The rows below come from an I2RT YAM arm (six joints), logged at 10 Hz.
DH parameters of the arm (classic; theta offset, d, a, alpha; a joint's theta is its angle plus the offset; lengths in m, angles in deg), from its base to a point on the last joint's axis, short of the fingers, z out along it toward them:
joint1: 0 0.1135 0.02 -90
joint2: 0 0 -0.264 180
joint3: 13.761 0 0.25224 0
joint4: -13.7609 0 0.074 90
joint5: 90 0 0 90
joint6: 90 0.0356 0 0
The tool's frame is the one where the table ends.
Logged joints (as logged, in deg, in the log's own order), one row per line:
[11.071, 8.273, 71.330, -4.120, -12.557, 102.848]
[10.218, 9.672, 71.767, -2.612, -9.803, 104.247]
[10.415, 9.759, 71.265, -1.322, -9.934, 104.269]
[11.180, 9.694, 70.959, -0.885, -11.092, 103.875]
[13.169, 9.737, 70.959, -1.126, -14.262, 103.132]
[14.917, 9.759, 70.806, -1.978, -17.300, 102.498]
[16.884, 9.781, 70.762, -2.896, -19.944, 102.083]
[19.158, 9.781, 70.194, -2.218, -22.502, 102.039]
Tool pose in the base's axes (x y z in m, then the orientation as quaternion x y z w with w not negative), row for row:
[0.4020, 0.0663, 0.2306, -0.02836, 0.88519, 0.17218, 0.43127]
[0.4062, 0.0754, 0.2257, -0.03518, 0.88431, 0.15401, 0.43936]
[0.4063, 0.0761, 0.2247, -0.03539, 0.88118, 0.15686, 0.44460]
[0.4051, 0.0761, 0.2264, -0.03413, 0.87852, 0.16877, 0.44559]
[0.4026, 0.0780, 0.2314, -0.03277, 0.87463, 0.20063, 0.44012]
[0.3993, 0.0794, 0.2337, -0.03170, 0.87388, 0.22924, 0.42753]
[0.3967, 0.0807, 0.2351, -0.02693, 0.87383, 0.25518, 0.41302]
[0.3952, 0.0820, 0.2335, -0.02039, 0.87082, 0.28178, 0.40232]
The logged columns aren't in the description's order. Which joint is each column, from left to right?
Columns, left to right: joint6, joint1, joint3, joint4, joint5, joint2.
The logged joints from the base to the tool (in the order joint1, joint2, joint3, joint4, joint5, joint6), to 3 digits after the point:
[8.273, 102.848, 71.330, -4.120, -12.557, 11.071]
[9.672, 104.247, 71.767, -2.612, -9.803, 10.218]
[9.759, 104.269, 71.265, -1.322, -9.934, 10.415]
[9.694, 103.875, 70.959, -0.885, -11.092, 11.180]
[9.737, 103.132, 70.959, -1.126, -14.262, 13.169]
[9.759, 102.498, 70.806, -1.978, -17.300, 14.917]
[9.781, 102.083, 70.762, -2.896, -19.944, 16.884]
[9.781, 102.039, 70.194, -2.218, -22.502, 19.158]

